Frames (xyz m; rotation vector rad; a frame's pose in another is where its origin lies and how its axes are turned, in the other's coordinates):
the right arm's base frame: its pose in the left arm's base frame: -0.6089 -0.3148 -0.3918 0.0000 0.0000 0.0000
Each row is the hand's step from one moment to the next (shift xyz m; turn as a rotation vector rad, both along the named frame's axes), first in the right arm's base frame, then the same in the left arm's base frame.
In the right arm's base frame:
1: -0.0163 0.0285 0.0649 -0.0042 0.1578 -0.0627
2: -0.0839 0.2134 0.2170 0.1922 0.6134 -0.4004
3: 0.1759 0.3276 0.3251 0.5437 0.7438 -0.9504
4: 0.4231 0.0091 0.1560 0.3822 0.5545 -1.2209
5: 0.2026 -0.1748 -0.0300 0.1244 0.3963 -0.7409
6: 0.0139 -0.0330 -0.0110 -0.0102 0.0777 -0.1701
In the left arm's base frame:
1: -0.0163 0.0285 0.0649 -0.0042 0.1578 -0.0627
2: -0.0839 0.2134 0.2170 0.1922 0.6134 -0.4004
3: 0.1759 0.3276 0.3251 0.5437 0.7438 -0.9504
4: 0.4231 0.0091 0.1560 0.3822 0.5545 -1.2209
5: 0.2026 -0.1748 -0.0300 0.1244 0.3963 -0.7409
6: 0.0139 -0.0330 -0.0110 -0.0102 0.0777 -0.1701

